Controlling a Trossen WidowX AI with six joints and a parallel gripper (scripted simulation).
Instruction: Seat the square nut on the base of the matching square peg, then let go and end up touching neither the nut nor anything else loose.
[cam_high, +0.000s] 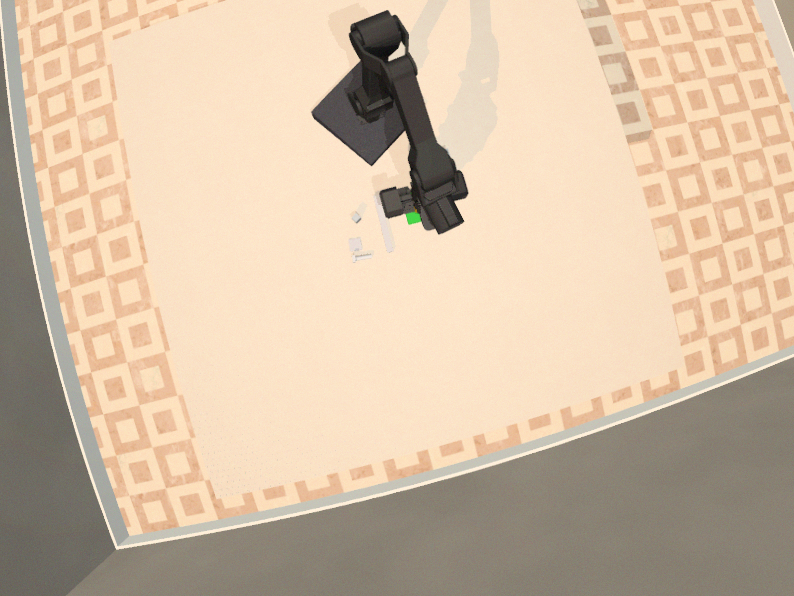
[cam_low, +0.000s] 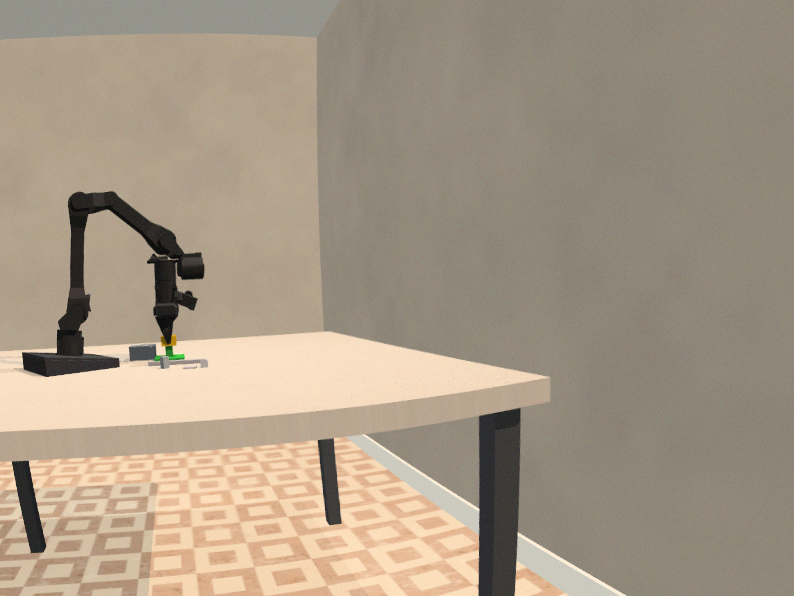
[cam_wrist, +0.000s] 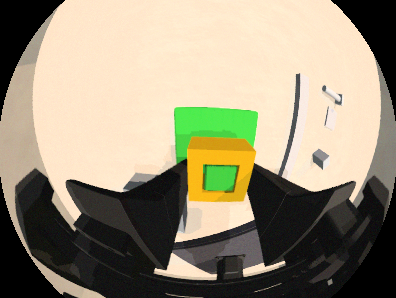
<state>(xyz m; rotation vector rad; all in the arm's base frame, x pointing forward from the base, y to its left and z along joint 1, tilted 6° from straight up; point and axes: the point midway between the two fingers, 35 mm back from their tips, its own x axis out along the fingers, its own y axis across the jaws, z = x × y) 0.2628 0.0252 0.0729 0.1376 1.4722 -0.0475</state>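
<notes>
My gripper is now 70 mm to the right of the grey block, 70 mm past it and 60 mm above it. Also, from my hand: long strip (100 mm to the right, 70 mm below, 10 mm ahead).
</notes>
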